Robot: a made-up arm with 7 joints. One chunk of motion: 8 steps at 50 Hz.
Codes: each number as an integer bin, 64 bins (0 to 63) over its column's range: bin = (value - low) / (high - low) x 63, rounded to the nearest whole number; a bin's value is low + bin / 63 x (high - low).
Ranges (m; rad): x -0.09..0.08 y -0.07..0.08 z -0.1..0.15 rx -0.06..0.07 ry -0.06..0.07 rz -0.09..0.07
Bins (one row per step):
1: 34 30 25 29 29 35
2: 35 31 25 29 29 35
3: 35 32 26 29 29 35
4: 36 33 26 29 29 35
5: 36 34 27 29 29 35
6: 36 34 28 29 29 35
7: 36 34 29 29 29 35
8: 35 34 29 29 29 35
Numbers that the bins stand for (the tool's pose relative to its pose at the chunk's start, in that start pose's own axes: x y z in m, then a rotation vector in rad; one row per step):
1: 0.0017 0.0014 -0.0008 -0.0002 -0.0002 -0.0011
2: 0.0044 0.0038 -0.0008 -0.0002 -0.0002 -0.0011
3: 0.0044 0.0062 0.0032 -0.0002 -0.0002 -0.0011
4: 0.0071 0.0086 0.0032 -0.0002 -0.0002 -0.0011
5: 0.0071 0.0110 0.0071 -0.0002 -0.0002 -0.0011
6: 0.0071 0.0110 0.0111 -0.0002 -0.0002 -0.0011
7: 0.0071 0.0110 0.0151 -0.0002 -0.0002 -0.0011
8: 0.0044 0.0110 0.0151 -0.0002 -0.0002 -0.0011

